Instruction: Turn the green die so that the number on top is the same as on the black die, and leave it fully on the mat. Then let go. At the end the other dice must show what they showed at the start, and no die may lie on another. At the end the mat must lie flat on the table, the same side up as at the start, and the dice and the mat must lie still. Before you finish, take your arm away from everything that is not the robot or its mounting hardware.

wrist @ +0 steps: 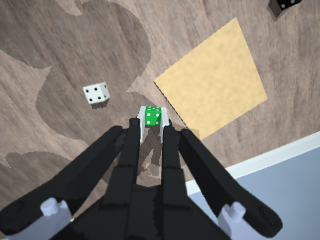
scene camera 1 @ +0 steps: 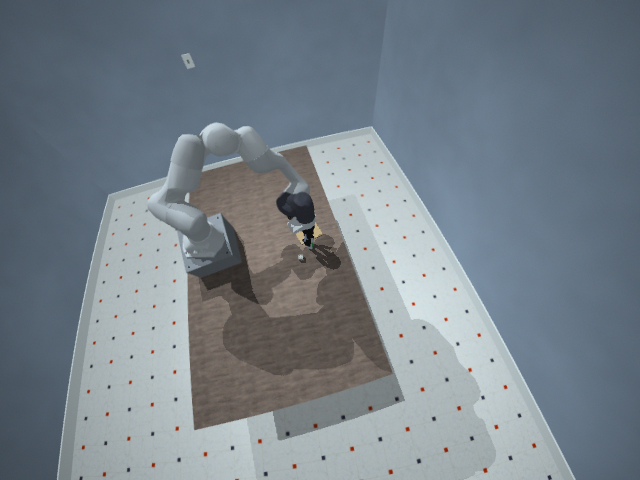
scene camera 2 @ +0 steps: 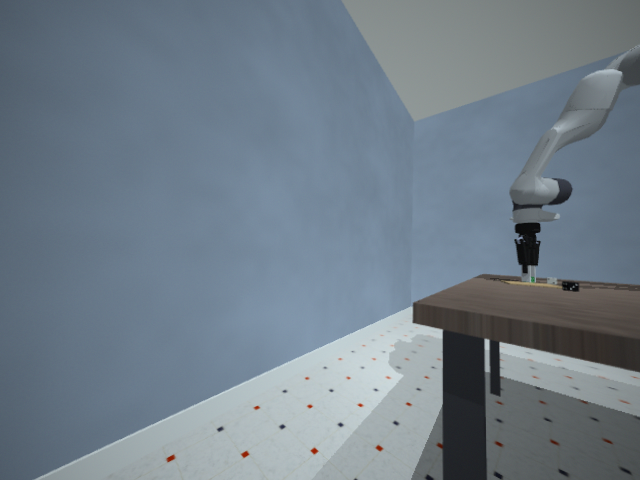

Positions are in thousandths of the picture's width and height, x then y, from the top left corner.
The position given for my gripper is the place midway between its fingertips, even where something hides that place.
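Observation:
You'd find my gripper (wrist: 480,477) here, and there's a tan mat (wrist: 673,348) in sight as well.

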